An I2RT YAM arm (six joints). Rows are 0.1 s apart.
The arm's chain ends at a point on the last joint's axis. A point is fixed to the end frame.
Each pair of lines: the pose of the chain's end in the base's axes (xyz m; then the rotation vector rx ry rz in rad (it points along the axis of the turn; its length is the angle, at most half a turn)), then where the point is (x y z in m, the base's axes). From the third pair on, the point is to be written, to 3 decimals.
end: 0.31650 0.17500 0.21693 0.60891 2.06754 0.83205
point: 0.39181 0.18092 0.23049
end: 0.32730 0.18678 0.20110 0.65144 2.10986 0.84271
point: 0.40326 0.19227 0.21062
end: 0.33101 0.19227 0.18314 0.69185 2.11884 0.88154
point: 0.407 0.197 0.191
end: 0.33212 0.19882 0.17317 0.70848 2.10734 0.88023
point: 0.408 0.202 0.181
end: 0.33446 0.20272 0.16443 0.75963 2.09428 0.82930
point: 0.411 0.202 0.171
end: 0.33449 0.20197 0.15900 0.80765 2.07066 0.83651
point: 0.411 0.199 0.166
